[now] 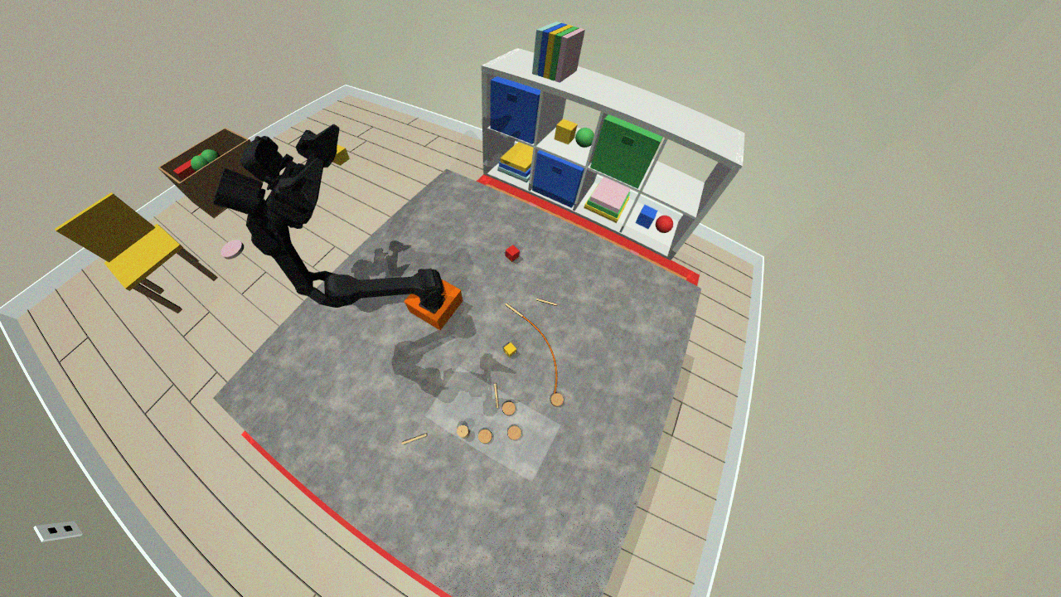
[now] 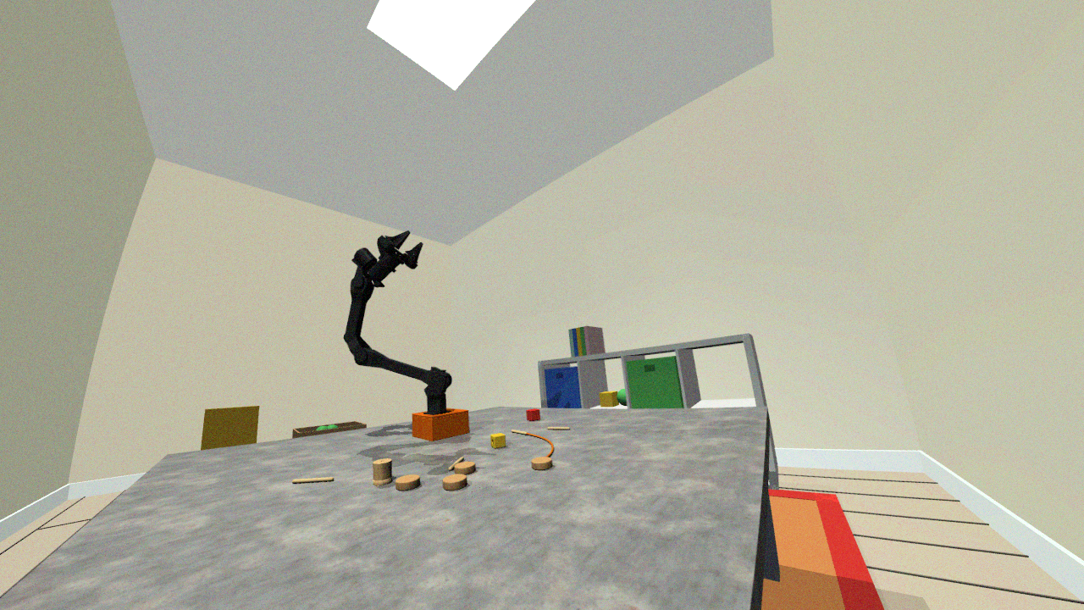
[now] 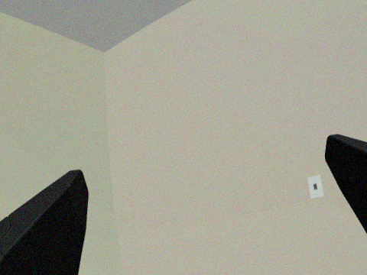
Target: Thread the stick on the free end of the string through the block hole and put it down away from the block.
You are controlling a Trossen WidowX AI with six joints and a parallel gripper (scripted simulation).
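Right now my gripper tip is 67 cm above the yellow wooden block, 31 cm short of it and 7 cm to the right of it. Round my gripper tip: thin wooden stick (68 cm below, 27 cm ahead, 21 cm to the left); short wooden cylinder (66 cm below, 30 cm ahead, 22 cm to the right); red cube (66 cm below, 42 cm to the left, 14 cm ahead).
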